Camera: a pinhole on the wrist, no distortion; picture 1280 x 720 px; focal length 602.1 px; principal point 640.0 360.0 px. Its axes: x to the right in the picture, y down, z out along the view. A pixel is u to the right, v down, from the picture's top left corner.
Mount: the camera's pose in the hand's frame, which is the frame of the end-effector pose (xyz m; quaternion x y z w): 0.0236 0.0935 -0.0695 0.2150 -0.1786 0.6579 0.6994
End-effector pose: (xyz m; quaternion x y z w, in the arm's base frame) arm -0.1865 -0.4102 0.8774 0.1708 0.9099 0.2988 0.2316
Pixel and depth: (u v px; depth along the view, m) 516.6 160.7 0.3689
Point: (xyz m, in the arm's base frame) -0.2420 -0.3840 0.5829
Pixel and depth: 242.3 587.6 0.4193
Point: -0.0543 -0.6780 0.5940
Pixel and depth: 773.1 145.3 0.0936
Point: -0.2179 -0.3288 0.8817
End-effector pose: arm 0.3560 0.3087 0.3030 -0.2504 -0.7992 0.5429 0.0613
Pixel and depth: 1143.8 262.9 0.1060
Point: 0.3248 0.3085 0.1681
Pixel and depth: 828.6 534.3 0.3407
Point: 0.3022 0.0486 0.1948
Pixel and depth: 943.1 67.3 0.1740
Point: 0.2318 0.2857 0.1710
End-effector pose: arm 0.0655 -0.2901 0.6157 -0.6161 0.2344 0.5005 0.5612
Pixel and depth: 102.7 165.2 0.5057
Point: 0.5752 0.0019 0.7367
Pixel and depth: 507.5 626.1 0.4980
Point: 0.1024 0.0097 0.9377
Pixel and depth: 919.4 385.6 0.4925
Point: -0.1066 0.1480 0.6355
